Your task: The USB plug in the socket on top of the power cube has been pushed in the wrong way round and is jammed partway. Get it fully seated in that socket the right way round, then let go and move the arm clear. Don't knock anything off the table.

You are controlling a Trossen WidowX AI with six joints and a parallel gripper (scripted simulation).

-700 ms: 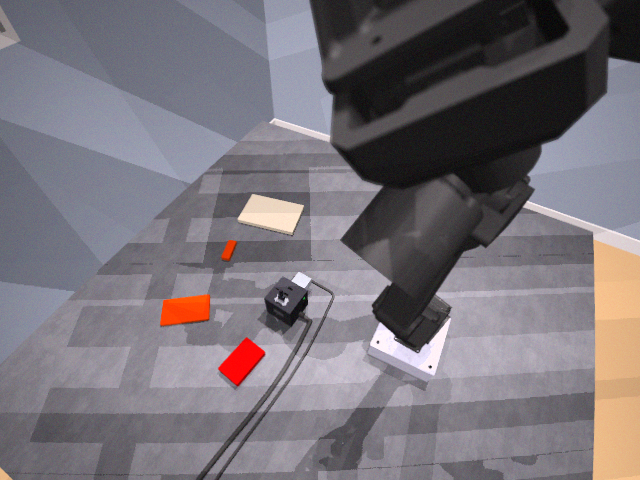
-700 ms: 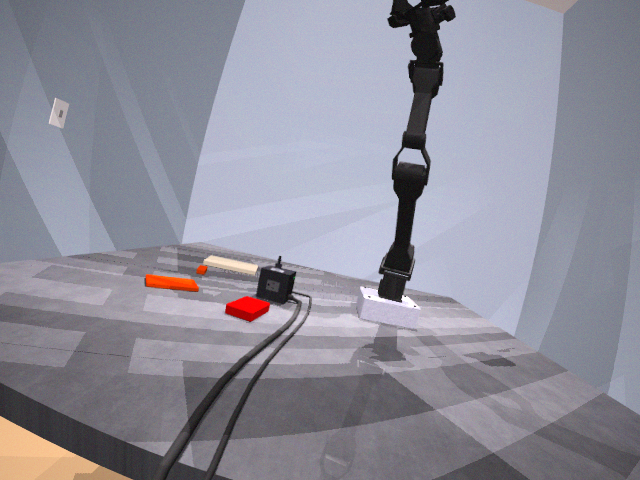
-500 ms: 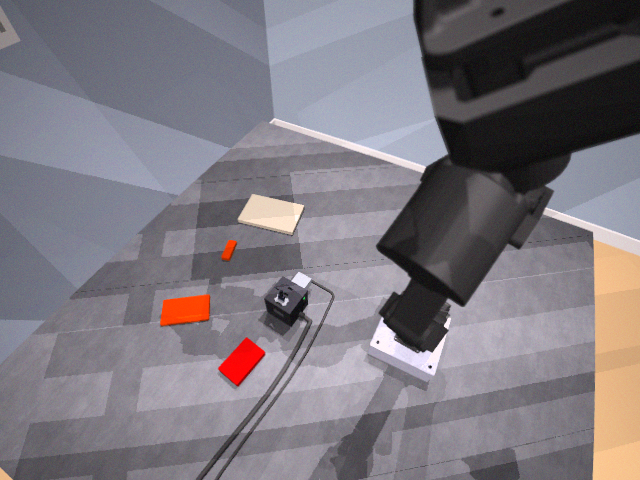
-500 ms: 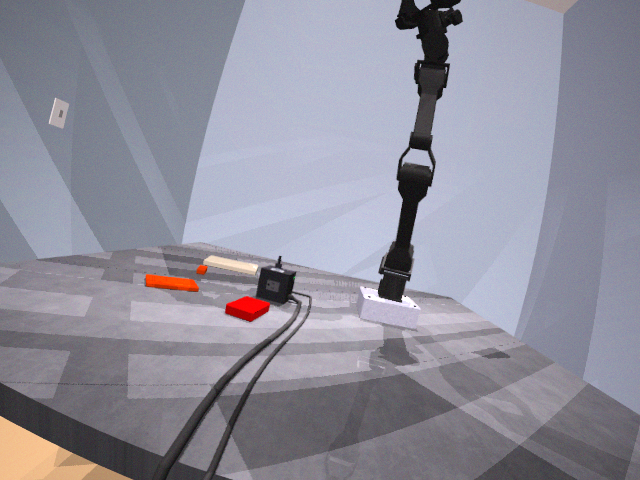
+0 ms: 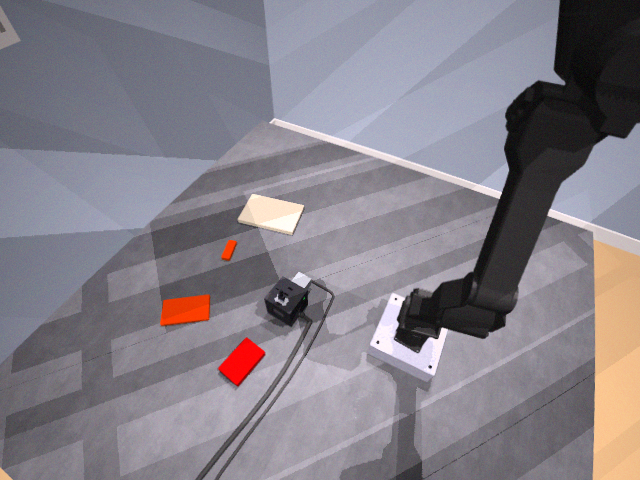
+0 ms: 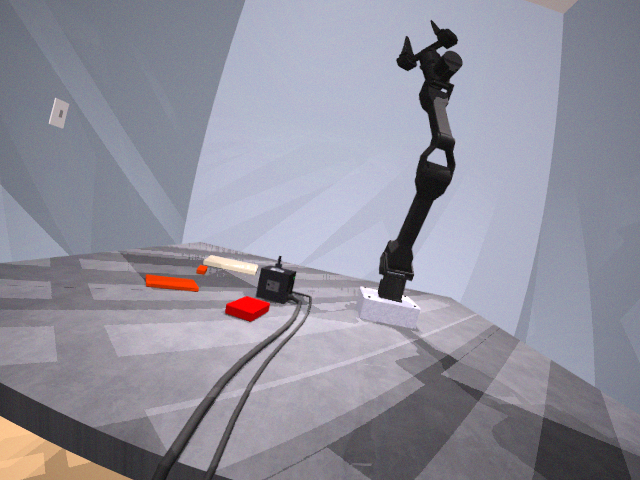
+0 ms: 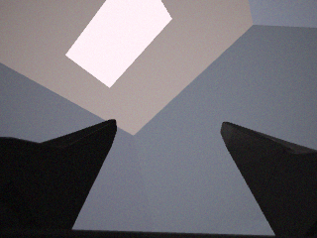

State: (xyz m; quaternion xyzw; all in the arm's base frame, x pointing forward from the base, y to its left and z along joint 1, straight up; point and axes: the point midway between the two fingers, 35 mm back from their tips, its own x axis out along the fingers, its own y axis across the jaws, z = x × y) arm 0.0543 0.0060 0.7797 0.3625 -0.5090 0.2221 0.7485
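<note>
Right now the dark USB plug is 24 cm ahead of my gripper tip, 10 cm to the left of it and 78 cm below it. The rest, counted from my gripper tip: pale socket 24 cm ahead, 10 cm to the left, 80 cm below; then red block 24 cm ahead, 25 cm to the left, 86 cm below; then small orange block 49 cm ahead, 3 cm to the left, 86 cm below.
</note>
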